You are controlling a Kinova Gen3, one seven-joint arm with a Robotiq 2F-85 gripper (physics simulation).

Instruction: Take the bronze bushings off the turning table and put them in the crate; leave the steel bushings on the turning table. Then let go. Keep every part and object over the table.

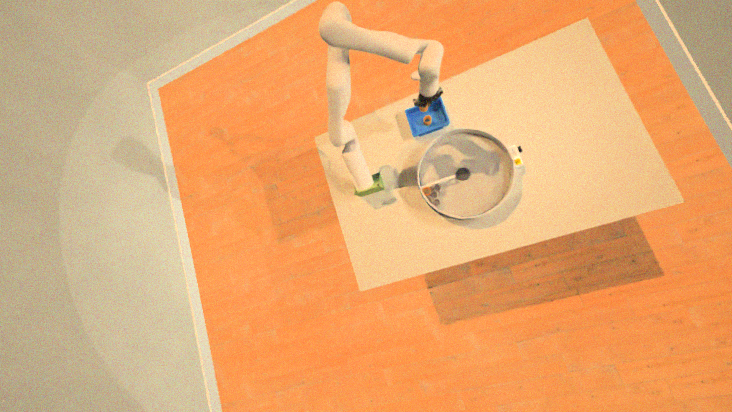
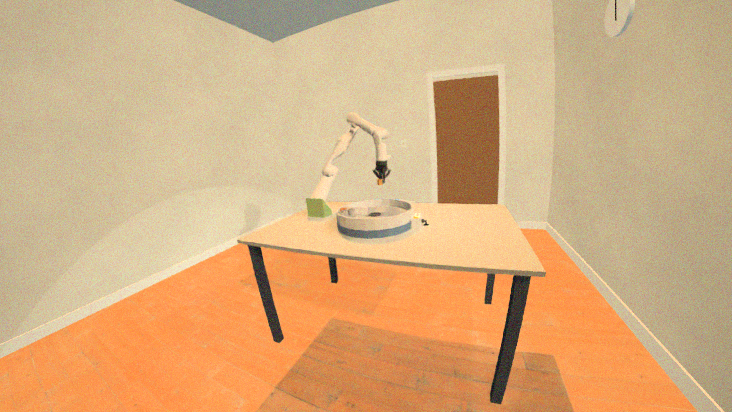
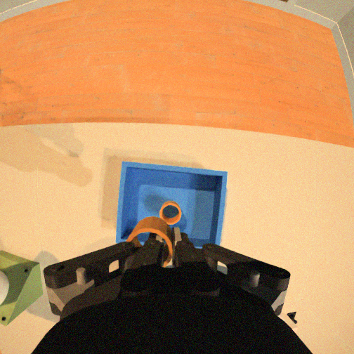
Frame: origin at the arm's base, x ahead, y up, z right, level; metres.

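Seen in the pictures: gripper, fingertip midpoint: (image 1: 427,106) (image 2: 382,183); arm's base, link origin: (image 1: 365,184) (image 2: 316,203).
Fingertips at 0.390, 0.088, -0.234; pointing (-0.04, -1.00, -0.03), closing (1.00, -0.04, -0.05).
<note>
Offsets run from my fingertips to a thing's middle, as dx, dy, dz. "pt": to the spot under its first point.
My gripper (image 1: 426,105) (image 2: 380,178) (image 3: 167,236) is shut on the wall of a bronze bushing {-0.015, +0.015, +0.001} (image 2: 380,181) (image 3: 151,223), held upright well above the table, over or near the crate's edge. The blue crate {+0.000, -0.150, -0.007} (image 1: 412,125) (image 3: 224,200) holds another bronze bushing (image 3: 170,203), standing upright with its round opening up. The turning table (image 1: 512,176) (image 2: 373,228) is a round, walled disc beside the crate. At its left edge, below the white bar, are an orange bronze piece {pt -0.111, -0.122, +0.351} (image 1: 426,190) and several darker bushings {pt -0.083, -0.122, +0.386} (image 1: 434,195); they are too small to count or to sort fully by metal.
The white bar {pt -0.034, -0.079, +0.333} (image 1: 441,180) runs from the rim to the dark hub {+0.072, -0.118, +0.328} (image 1: 462,174). A green base bracket (image 1: 378,182) (image 2: 318,207) (image 3: 27,286) stands left of the turning table. A small box with a yellow button {pt +0.306, -0.117, +0.349} (image 1: 517,161) (image 2: 416,215) sits at its right.
</note>
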